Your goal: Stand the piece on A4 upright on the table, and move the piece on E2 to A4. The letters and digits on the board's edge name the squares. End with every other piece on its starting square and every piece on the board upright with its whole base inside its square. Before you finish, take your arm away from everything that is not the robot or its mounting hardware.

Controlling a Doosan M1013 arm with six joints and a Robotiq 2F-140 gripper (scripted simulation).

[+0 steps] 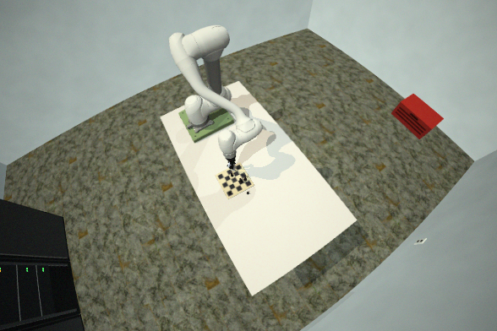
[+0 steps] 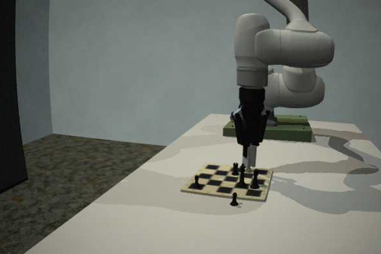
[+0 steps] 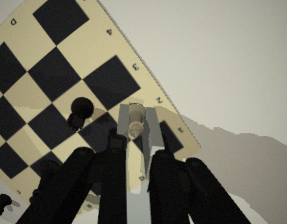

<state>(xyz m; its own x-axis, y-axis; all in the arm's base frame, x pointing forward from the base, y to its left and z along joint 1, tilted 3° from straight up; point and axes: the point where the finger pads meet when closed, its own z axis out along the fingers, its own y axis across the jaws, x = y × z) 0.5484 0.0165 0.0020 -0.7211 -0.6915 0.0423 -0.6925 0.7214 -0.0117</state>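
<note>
Right now the white piece is 30 mm below my hand. The rest, counted from my hand: chessboard: 70 mm ahead, 50 mm below, 40 mm to the right; black rook: 40 mm to the right, 40 mm ahead, 30 mm below.
</note>
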